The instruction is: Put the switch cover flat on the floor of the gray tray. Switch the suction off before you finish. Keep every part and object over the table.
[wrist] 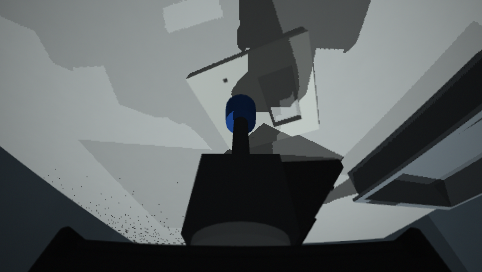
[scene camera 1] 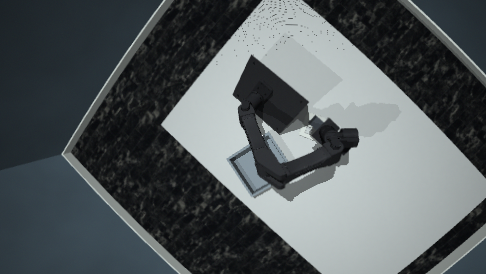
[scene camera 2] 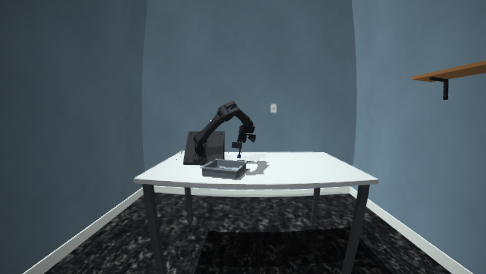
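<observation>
The switch cover (wrist: 215,90) is a pale plate with a rectangular opening and a small hole. It lies on the table outside the tray, partly in the arm's shadow; a piece of the cover (scene camera 1: 306,132) shows beside the arm's head in scene camera 1. The gray tray (scene camera 1: 240,177) (scene camera 2: 220,173) (wrist: 419,125) stands beside it, partly under the arm in scene camera 1. My blue suction cup (scene camera 2: 239,156) (wrist: 241,114) points down low over the table and overlaps the cover in the wrist view. Nothing hangs from it. Whether it touches the cover is unclear.
The arm's dark base plate (scene camera 1: 275,95) (scene camera 2: 214,145) stands tilted on the white table (scene camera 1: 400,185) (scene camera 2: 300,170), behind the tray in scene camera 2. The arm's elbow (scene camera 1: 272,172) is above the tray. A wooden shelf (scene camera 2: 455,71) is on the right wall.
</observation>
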